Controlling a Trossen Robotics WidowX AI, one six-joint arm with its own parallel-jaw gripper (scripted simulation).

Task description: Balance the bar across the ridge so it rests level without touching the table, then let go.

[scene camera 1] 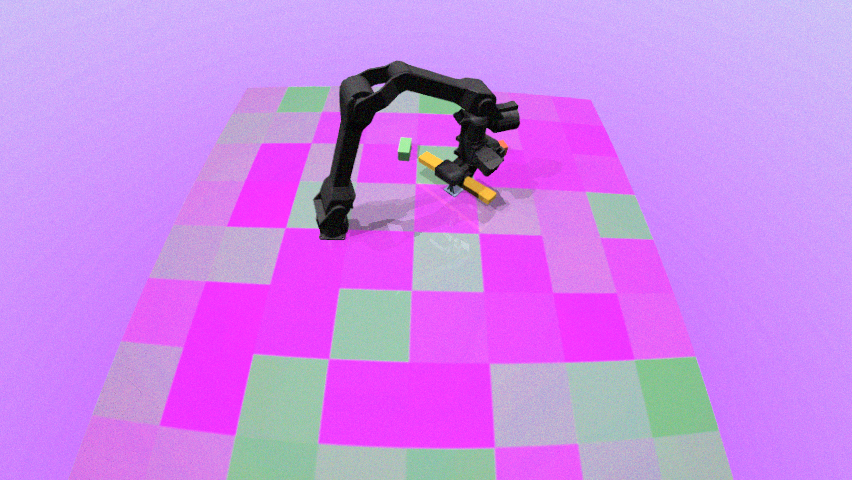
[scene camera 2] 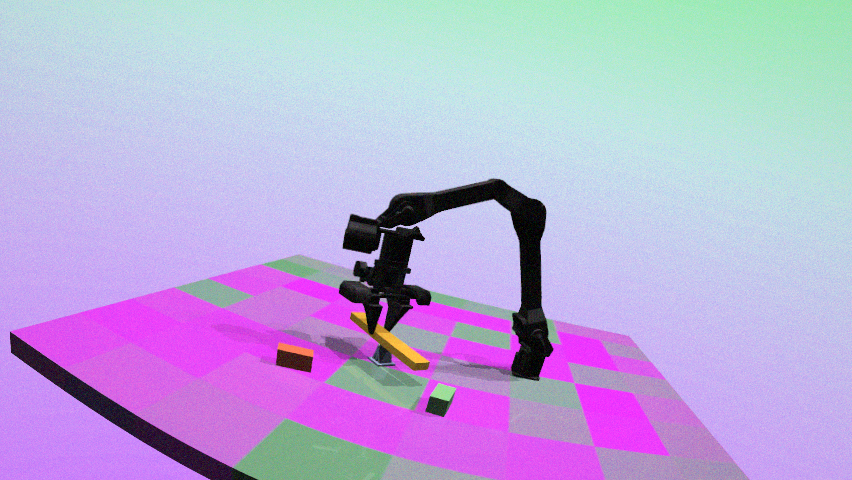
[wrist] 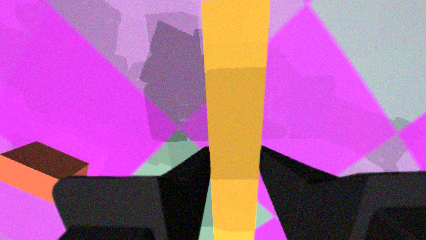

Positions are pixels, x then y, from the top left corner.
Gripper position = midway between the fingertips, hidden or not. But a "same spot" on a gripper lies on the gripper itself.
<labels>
My gripper shows in scene camera 1 [464, 182], in scene camera 2 and in the wrist view. A bar shows in scene camera 1, in scene camera 2 [398, 348] and in the wrist view. One and the same spot on the bar: [scene camera 1: 472, 186] is [wrist: 247, 115]. One and the same spot on my gripper: [wrist: 301, 194] is [scene camera 2: 389, 309].
</labels>
